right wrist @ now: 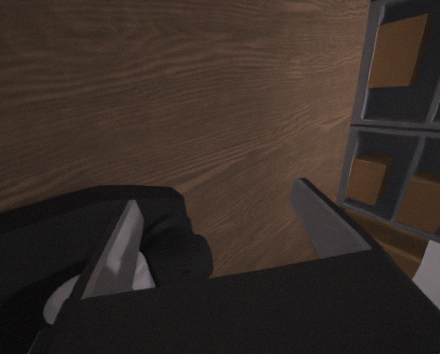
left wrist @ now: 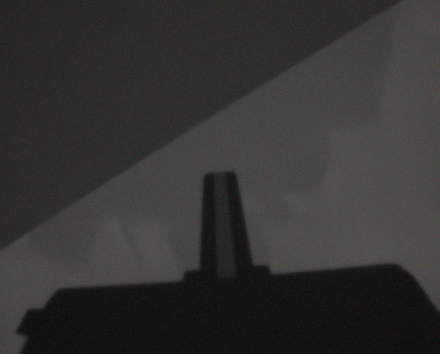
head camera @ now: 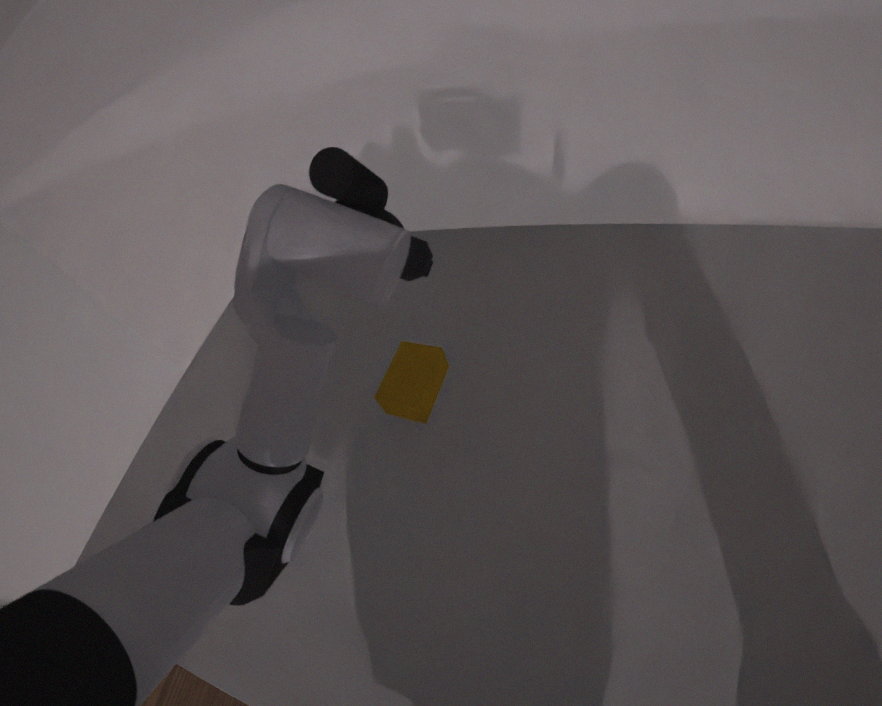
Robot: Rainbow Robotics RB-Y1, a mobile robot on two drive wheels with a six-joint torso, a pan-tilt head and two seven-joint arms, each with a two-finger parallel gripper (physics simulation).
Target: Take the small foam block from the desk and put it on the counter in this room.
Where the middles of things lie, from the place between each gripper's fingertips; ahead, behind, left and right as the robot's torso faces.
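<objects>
From my left hand: yellow foam block (head camera: 409, 389) 18 cm behind, 6 cm to the right, 7 cm below.
From my right hand: yellow foam block 76 cm ahead, 59 cm to the left, 38 cm above. By its middle, the block is nearer to my left hand than to my right hand.
</objects>
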